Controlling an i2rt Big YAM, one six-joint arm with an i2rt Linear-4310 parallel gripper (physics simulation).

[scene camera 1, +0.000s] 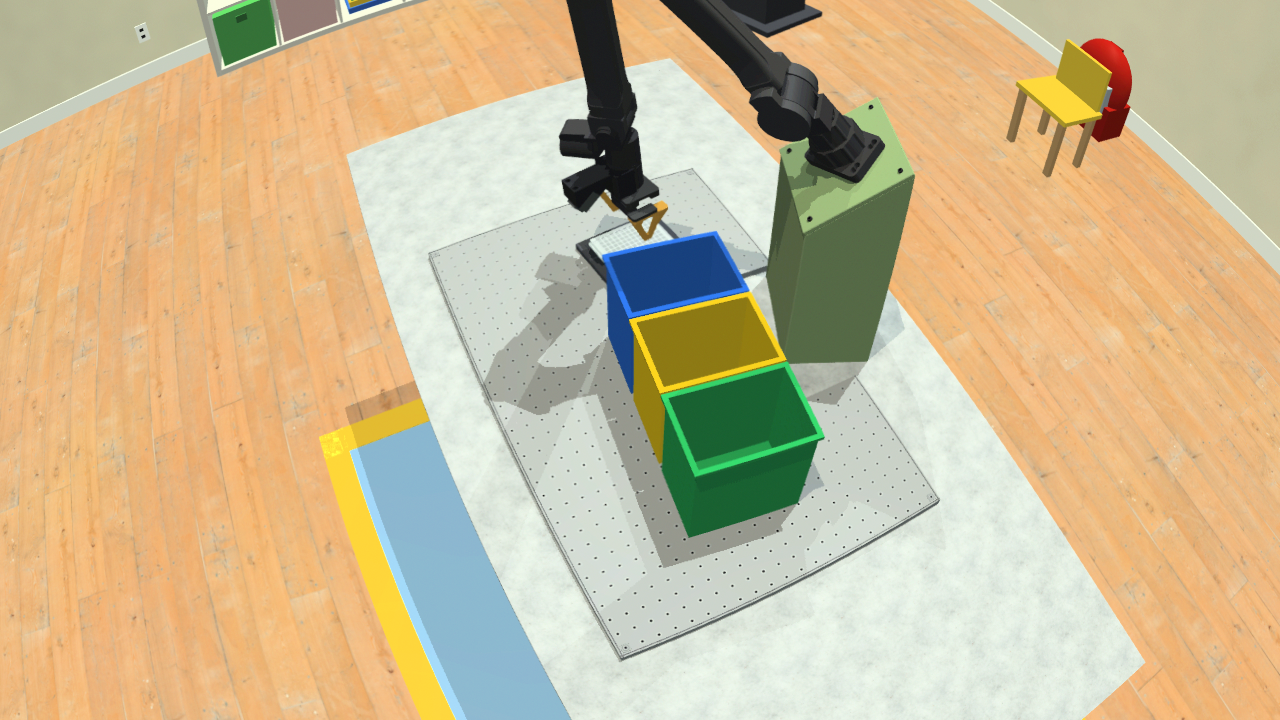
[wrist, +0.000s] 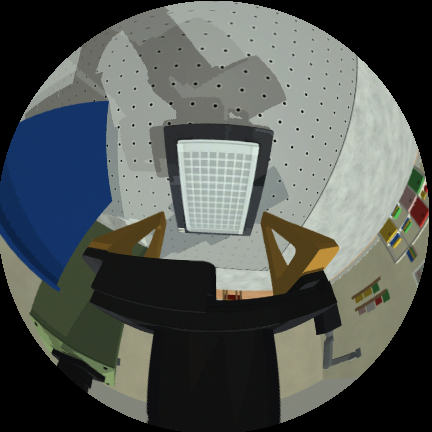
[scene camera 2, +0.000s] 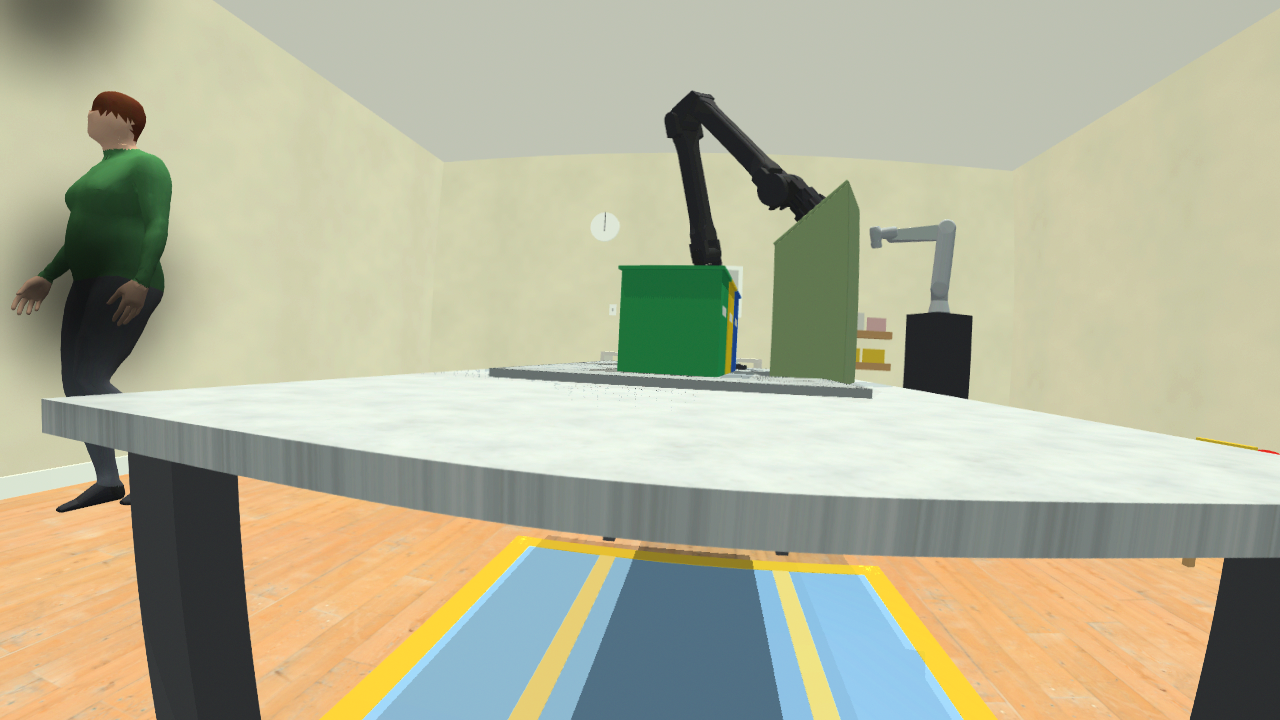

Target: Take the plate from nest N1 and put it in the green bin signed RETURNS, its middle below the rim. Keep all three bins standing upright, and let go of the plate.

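Places are measured from the arm's base along level axes (x ahead, y left, z up), in millimetres.
Pixels of known places: gripper, between the fingertips: [scene camera 1: 631, 224] [wrist: 213, 216]; arm's base, origin of its link: [scene camera 1: 847, 153] [scene camera 2: 822, 222].
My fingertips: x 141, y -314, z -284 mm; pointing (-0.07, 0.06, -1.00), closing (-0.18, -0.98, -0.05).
Note:
For each thing: its top centre in the pictures, then the offset to it from my fingertips. "*": a spot on its surface instead. Level surfaces: height alone.
- plate, centre of its top: [wrist: 215, 196] [scene camera 1: 632, 240] 3 mm back, 0 mm left, 40 mm down
- dark nest, centre of its top: [wrist: 215, 191] [scene camera 1: 632, 244] 3 mm back, 0 mm left, 52 mm down
- green bin, centre of its top: [scene camera 1: 744, 416] [scene camera 2: 678, 272] 228 mm ahead, 443 mm left, 113 mm up
- yellow bin, a spot on its surface: [scene camera 1: 648, 402] * 249 mm ahead, 293 mm left, 16 mm up
- blue bin, centre of its top: [scene camera 1: 675, 271] 111 mm ahead, 205 mm left, 113 mm up
- perforated board, height of its surface: 66 mm down
- table, height of its surface: 79 mm down
The plate [scene camera 1: 617, 243] [wrist: 217, 185] is white with a grid of wells and lies flat in a dark nest [wrist: 217, 132], behind the blue bin in scene camera 1. My gripper [scene camera 1: 628, 223] [wrist: 213, 216] is open and empty above the plate, its orange fingertips apart toward either long side in the wrist view. The green bin [scene camera 1: 742, 501] [scene camera 2: 671, 322] stands upright at the near end of the row. The yellow bin [scene camera 1: 648, 402] and blue bin [scene camera 1: 619, 331] [wrist: 55, 165] also stand upright. No RETURNS or N1 lettering is readable. The green bin hides my gripper in scene camera 2.
The three bins stand in a row on the perforated board [scene camera 1: 716, 591] [wrist: 300, 100]. The green pedestal [scene camera 1: 832, 286] [scene camera 2: 814, 304] [wrist: 75, 290] carries the arm beside them. The board lies on the table [scene camera 1: 984, 573] [scene camera 2: 537, 438]. A person [scene camera 2: 120, 214] stands at the left in scene camera 2.

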